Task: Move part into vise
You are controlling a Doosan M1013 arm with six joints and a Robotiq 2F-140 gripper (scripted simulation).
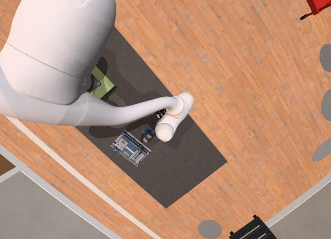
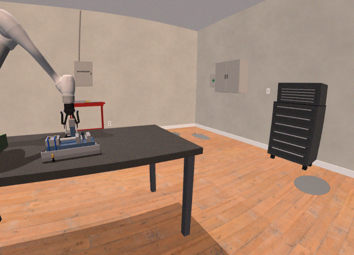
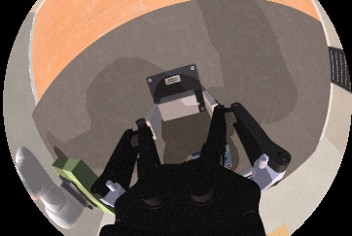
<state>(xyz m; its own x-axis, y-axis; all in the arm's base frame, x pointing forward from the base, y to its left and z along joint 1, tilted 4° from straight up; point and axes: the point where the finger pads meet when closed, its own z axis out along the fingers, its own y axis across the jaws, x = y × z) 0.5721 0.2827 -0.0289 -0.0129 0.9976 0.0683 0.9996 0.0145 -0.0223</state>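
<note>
The part is 3 cm below my hand and 1 cm to the right of it. Round my hand: black infeed plate 5 cm below, 1 cm to the left.
</note>
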